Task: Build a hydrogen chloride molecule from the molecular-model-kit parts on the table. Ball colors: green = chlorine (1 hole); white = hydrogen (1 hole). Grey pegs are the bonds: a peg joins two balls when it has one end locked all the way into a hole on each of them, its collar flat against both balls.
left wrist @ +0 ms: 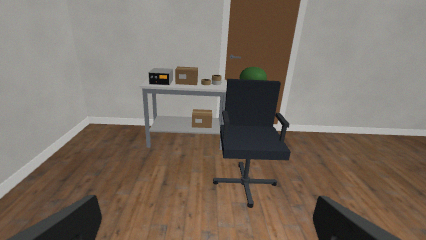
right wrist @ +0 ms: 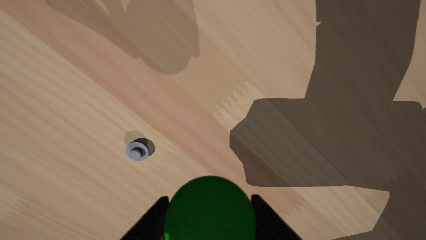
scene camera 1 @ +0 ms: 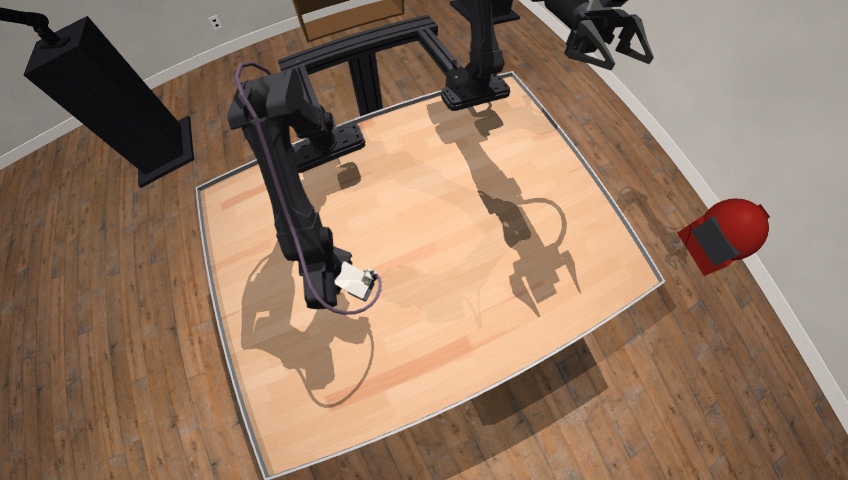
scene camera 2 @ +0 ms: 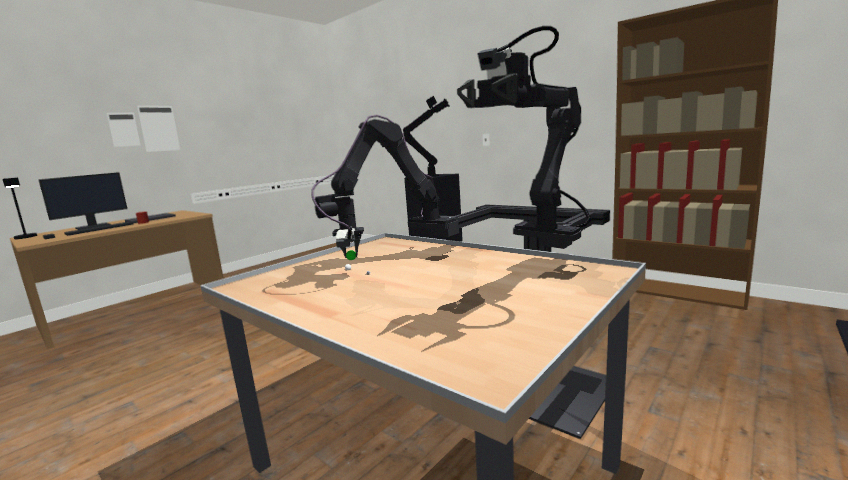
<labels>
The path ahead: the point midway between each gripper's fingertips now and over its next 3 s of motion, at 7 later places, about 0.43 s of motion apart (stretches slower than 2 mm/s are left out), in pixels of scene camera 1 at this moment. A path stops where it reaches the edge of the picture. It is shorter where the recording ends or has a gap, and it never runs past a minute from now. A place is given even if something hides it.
My left gripper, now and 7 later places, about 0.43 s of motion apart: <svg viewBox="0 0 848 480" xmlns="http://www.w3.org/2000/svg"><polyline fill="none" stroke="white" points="633,63 614,107 586,151 553,183 523,202 494,212 471,213 454,209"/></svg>
My right gripper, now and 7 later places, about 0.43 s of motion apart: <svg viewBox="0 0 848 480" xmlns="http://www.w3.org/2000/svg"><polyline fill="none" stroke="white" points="340,281 372,273 405,258 431,237 447,217 451,210 451,212 450,214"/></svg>
</labels>
